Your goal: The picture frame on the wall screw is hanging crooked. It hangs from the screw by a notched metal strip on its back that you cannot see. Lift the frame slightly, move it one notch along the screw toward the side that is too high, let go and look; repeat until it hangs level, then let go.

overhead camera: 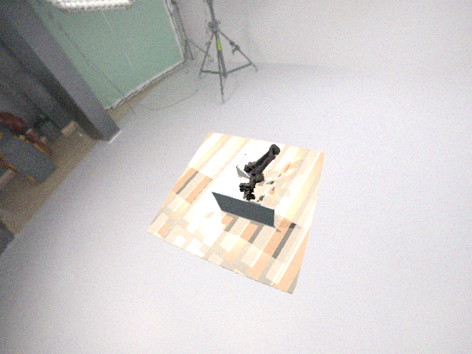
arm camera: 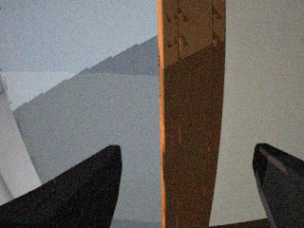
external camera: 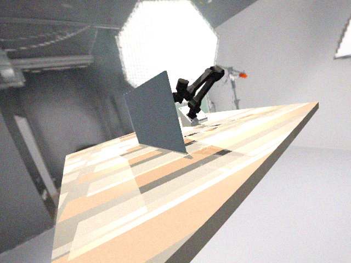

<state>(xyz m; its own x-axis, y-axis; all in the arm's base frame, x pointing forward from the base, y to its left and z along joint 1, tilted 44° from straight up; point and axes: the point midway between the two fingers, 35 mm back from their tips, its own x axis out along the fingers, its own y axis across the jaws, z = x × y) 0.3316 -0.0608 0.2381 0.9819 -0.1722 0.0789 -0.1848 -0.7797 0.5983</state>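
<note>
Right now the picture frame is 5 cm below my gripper tip and 2 cm ahead of it. The rest, counted from my gripper tip: wall panel 7 cm below, 3 cm ahead.
</note>
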